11 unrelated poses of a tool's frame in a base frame.
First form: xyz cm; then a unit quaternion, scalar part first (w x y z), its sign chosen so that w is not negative.
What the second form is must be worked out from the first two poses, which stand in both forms.
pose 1, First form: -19.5 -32.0 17.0 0.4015 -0.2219 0.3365 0.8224
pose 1, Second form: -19.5 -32.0 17.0 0.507 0.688 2.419
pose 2, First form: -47.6 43.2 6.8 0.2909 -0.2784 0.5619 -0.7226
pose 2, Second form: -47.6 43.2 6.8 -1.355 -0.076 -2.315
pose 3, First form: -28.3 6.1 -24.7 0.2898 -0.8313 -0.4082 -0.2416
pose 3, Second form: -28.3 6.1 -24.7 -2.763 -0.692 0.775
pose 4, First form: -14.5 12.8 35.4 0.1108 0.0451 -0.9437 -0.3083
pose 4, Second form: -14.5 12.8 35.4 2.496 -0.182 -2.985
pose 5, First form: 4.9 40.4 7.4 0.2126 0.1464 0.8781 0.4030
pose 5, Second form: 4.9 40.4 7.4 2.220 0.258 2.683
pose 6, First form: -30.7 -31.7 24.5 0.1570 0.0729 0.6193 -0.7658
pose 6, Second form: -30.7 -31.7 24.5 -1.335 0.311 -2.983
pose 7, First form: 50.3 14.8 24.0 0.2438 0.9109 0.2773 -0.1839
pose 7, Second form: 50.3 14.8 24.0 2.743 0.490 0.490
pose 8, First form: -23.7 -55.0 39.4 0.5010 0.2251 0.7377 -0.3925
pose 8, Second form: -23.7 -55.0 39.4 -2.064 1.158 -2.989
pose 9, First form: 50.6 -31.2 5.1 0.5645 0.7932 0.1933 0.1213
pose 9, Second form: 50.6 -31.2 5.1 1.911 0.026 0.460
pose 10, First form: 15.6 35.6 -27.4 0.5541 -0.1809 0.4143 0.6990
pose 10, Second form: 15.6 35.6 -27.4 0.570 0.792 2.045
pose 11, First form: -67.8 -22.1 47.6 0.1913 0.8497 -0.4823 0.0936
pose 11, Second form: -67.8 -22.1 47.6 2.889 -0.351 -0.988
